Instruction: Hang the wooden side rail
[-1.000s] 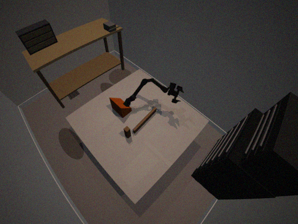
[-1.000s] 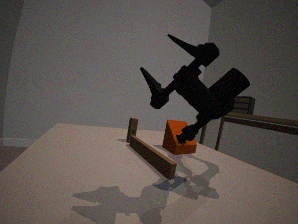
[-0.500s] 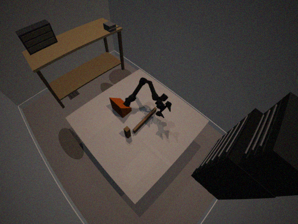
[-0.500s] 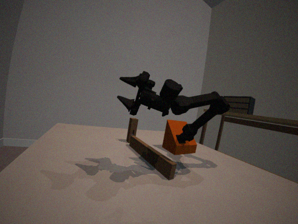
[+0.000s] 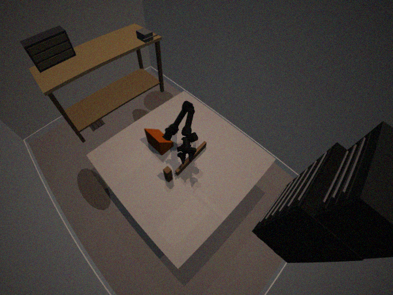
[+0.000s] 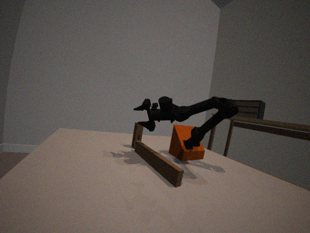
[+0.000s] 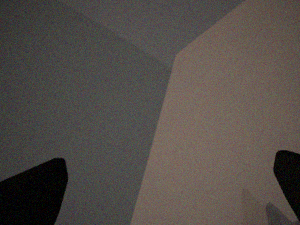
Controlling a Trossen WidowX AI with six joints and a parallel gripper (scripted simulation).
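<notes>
The headboard post is 80 mm behind my gripper tip, 120 mm to the right of it and 150 mm below it.
</notes>
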